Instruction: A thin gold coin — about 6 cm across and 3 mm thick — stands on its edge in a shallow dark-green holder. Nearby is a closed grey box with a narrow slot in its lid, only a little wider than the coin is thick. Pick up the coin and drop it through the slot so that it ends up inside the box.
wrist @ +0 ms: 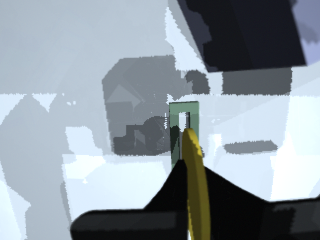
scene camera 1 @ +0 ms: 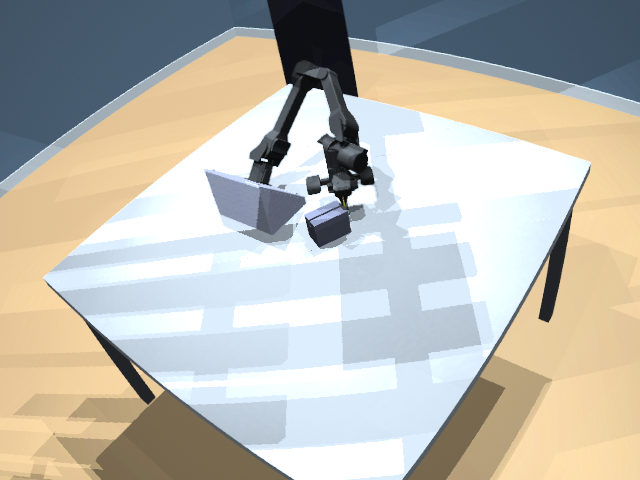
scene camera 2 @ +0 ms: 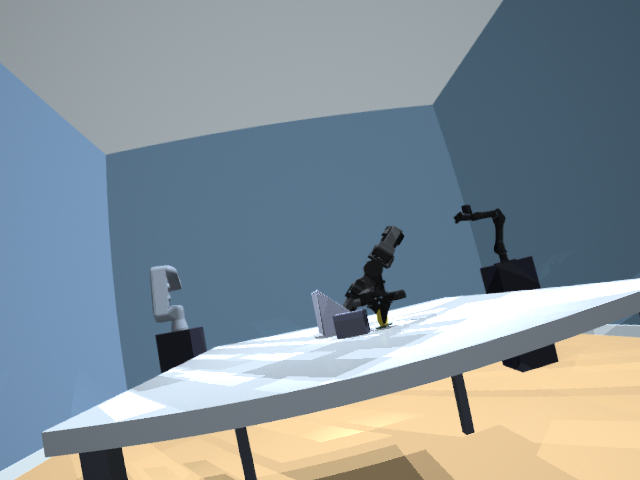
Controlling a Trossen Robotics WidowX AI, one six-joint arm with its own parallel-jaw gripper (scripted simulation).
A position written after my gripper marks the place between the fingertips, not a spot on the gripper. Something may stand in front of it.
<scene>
In view: my gripper (scene camera 1: pixel 344 203).
My gripper also shows in the wrist view (wrist: pixel 185 165) and in scene camera 2 (scene camera 2: pixel 383 324).
</scene>
